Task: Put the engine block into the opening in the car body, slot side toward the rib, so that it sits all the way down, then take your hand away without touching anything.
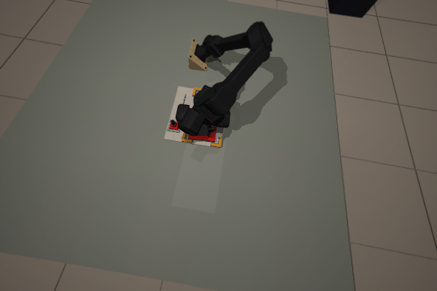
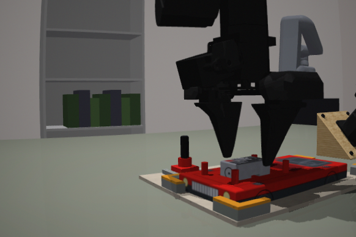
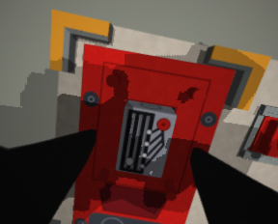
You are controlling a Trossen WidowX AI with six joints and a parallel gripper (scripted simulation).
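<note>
My gripper tip is 20 mm above the grey engine block.
</note>
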